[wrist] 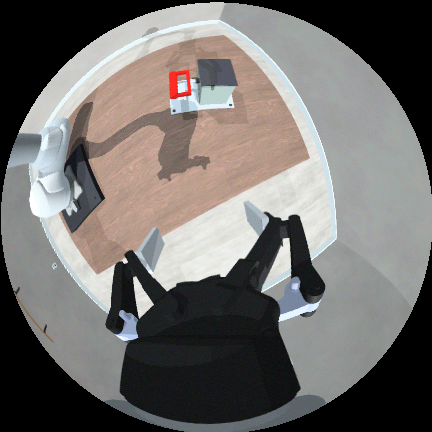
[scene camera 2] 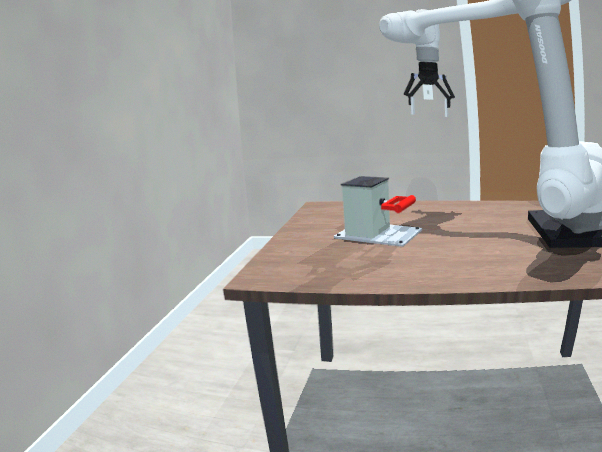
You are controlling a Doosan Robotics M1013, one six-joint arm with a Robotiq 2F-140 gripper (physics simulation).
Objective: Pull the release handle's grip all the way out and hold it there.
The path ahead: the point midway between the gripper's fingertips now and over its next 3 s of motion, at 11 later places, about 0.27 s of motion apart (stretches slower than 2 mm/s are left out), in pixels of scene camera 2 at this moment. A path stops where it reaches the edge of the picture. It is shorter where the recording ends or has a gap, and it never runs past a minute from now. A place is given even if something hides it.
My gripper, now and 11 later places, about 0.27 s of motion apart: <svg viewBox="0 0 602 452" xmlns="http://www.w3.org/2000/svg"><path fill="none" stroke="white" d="M429 115L425 121L419 129L410 139L405 146L392 160L389 164L402 179L402 179L402 179L396 188L397 187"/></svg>
